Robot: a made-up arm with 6 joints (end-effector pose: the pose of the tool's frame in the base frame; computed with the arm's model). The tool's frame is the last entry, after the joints.
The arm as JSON. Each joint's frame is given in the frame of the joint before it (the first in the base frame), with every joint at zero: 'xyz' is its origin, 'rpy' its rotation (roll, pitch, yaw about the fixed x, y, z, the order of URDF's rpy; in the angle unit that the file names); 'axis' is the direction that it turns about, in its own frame. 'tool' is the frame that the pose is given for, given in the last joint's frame.
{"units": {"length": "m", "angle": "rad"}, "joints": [
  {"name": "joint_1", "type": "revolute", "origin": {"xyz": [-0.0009, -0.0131, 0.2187], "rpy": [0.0, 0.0, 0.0]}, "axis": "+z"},
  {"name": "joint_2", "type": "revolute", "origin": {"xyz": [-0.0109, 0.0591, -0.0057], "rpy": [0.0, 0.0, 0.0]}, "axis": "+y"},
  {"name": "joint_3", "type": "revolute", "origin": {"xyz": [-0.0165, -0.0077, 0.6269], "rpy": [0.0, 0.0, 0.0]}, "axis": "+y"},
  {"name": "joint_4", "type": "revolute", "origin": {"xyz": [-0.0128, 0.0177, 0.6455], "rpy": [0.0, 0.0, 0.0]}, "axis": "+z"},
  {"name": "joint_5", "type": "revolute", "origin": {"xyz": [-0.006, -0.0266, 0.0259], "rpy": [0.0, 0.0, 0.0]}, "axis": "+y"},
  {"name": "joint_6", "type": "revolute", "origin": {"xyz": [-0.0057, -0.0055, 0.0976], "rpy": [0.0, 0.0, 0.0]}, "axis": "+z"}
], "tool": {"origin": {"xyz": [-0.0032, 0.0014, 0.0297], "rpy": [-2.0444, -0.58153, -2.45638]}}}
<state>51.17 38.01 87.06 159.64 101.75 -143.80</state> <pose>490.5 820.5 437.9 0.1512 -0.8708 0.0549 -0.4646</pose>
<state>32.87 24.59 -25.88 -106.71 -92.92 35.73</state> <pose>67.3 275.8 1445.4 0.1087 -0.1677 -0.2676 0.9426</pose>
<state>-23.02 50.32 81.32 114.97 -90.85 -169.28</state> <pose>822.8 -404.2 127.9 0.7966 -0.0368 0.0865 -0.5972</pose>
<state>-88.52 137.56 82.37 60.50 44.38 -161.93</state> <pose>120.3 98.7 -788.7 0.3438 0.9297 -0.0207 -0.1307</pose>
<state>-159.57 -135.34 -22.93 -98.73 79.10 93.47</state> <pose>583.1 249.1 -921.2 0.1171 0.0752 -0.0473 0.9891</pose>
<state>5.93 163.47 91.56 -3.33 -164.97 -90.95</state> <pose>-336.2 -5.5 -572.3 0.8485 0.1260 -0.2604 0.4430</pose>
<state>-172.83 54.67 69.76 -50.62 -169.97 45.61</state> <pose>-954.4 -196.4 323.1 0.7136 0.0338 -0.5808 0.3902</pose>
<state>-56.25 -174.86 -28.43 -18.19 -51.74 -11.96</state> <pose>262.1 -271.3 -1045.2 0.7011 0.4389 -0.5365 -0.1675</pose>
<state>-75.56 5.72 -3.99 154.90 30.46 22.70</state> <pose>118.4 3.3 1625.2 0.1716 -0.9110 0.0480 -0.3719</pose>
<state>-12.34 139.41 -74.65 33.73 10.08 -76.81</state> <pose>1120.2 -205.6 76.5 0.7258 0.3471 -0.5208 0.2856</pose>
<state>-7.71 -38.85 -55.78 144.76 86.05 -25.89</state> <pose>-1064.4 295.0 541.4 0.3342 -0.1016 0.2621 0.8996</pose>
